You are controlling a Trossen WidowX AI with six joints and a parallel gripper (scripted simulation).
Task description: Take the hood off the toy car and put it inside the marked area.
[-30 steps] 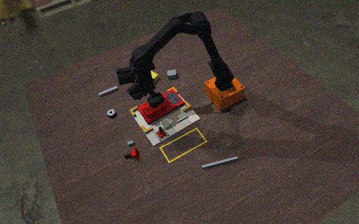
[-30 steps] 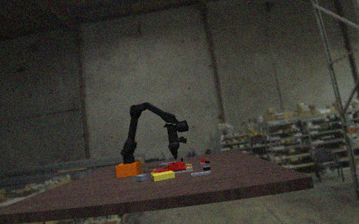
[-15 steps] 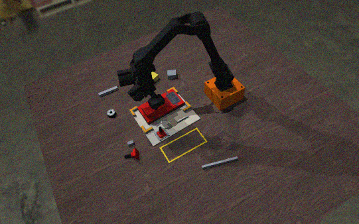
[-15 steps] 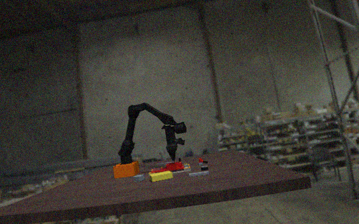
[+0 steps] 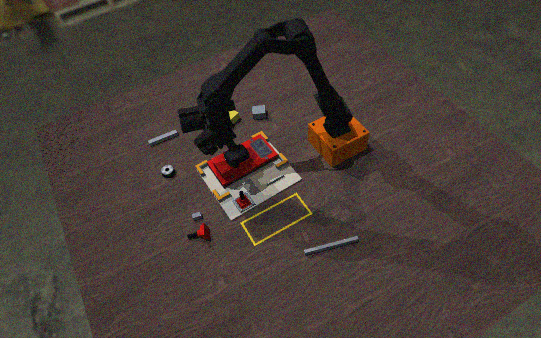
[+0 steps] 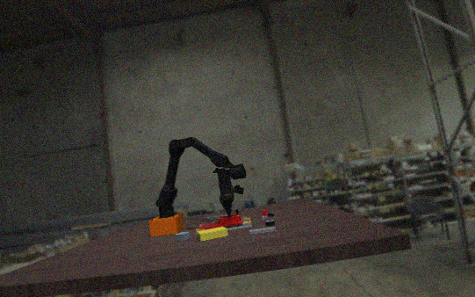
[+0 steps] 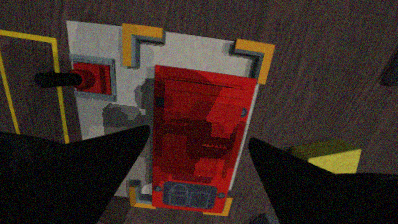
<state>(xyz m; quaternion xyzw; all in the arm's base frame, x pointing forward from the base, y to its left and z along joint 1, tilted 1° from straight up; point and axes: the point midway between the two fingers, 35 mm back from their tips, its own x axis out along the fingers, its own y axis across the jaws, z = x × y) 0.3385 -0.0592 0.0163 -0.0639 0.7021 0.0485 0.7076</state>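
My gripper tip is 20 mm above the red hood. Round my gripper tip: grey cube: 170 mm behind, 180 mm to the right, 40 mm below; then yellow block: 40 mm behind, 200 mm to the right, 40 mm below; then short grey bar: 160 mm ahead, 220 mm to the right, 50 mm below.
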